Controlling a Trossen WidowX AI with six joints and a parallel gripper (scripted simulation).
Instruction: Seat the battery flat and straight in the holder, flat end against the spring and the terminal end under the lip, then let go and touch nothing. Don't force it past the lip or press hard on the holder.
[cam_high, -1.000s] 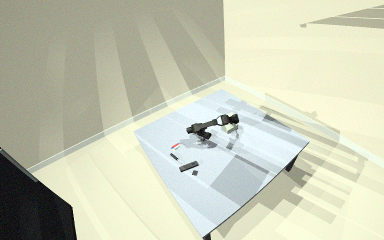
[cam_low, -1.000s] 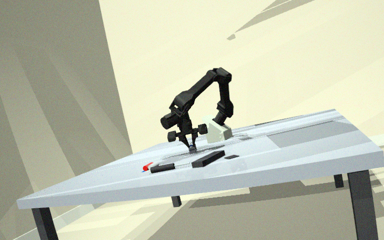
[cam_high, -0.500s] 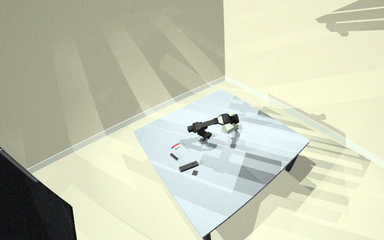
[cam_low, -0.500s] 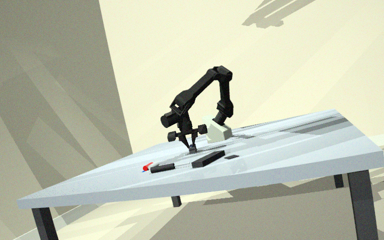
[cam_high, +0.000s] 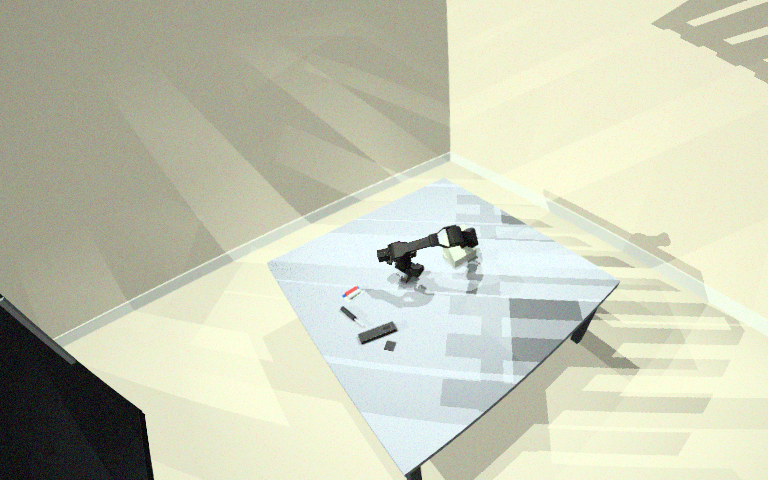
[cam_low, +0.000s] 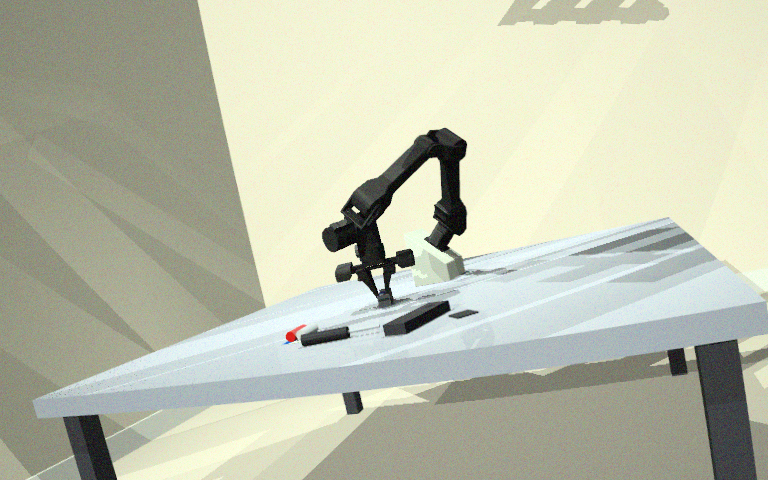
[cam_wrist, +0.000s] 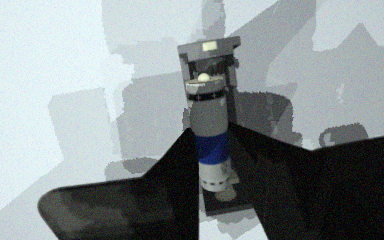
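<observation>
Now: the grey battery 10 mm above my gripper tip. From my gripper tip the other things lie so: black-handled screwdriver 340 mm ahead, 80 mm to the left; black remote control 290 mm ahead, 210 mm to the left; black battery door 280 mm ahead, 290 mm to the left, 10 mm below.
</observation>
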